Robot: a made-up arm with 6 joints. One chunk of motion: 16 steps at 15 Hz.
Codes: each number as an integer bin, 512 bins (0 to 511) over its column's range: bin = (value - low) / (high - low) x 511, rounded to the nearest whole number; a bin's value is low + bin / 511 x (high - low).
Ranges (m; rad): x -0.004..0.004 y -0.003..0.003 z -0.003..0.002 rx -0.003..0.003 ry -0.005..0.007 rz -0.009..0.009
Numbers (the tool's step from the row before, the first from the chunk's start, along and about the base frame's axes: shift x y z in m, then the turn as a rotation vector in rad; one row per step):
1: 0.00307 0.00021 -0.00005 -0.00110 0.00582 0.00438
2: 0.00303 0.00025 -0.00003 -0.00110 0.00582 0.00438
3: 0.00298 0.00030 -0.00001 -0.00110 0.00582 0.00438
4: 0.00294 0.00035 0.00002 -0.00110 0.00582 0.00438
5: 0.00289 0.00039 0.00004 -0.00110 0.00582 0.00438
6: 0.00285 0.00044 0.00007 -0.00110 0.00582 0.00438
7: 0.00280 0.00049 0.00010 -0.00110 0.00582 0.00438
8: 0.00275 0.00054 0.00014 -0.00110 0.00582 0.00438
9: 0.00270 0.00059 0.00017 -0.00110 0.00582 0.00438
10: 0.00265 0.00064 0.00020 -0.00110 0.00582 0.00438
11: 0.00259 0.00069 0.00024 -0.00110 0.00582 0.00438
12: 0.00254 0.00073 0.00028 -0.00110 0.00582 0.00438
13: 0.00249 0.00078 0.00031 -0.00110 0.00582 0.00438
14: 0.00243 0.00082 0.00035 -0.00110 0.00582 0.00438
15: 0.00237 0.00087 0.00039 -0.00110 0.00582 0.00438
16: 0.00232 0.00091 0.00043 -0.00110 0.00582 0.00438
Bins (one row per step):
1: 452 273 301 162 461 380
2: 449 277 304 162 461 380
3: 446 281 306 162 461 380
4: 443 285 309 162 461 380
5: 440 289 311 162 461 380
6: 438 293 314 162 461 380
7: 434 297 317 162 461 380
8: 431 301 321 162 461 380
9: 428 306 324 162 461 380
10: 425 310 327 162 461 380
11: 421 314 331 162 461 380
12: 418 318 335 162 461 380
13: 415 322 338 162 461 380
14: 411 325 342 162 461 380
15: 407 330 346 162 461 380
16: 404 333 351 162 461 380

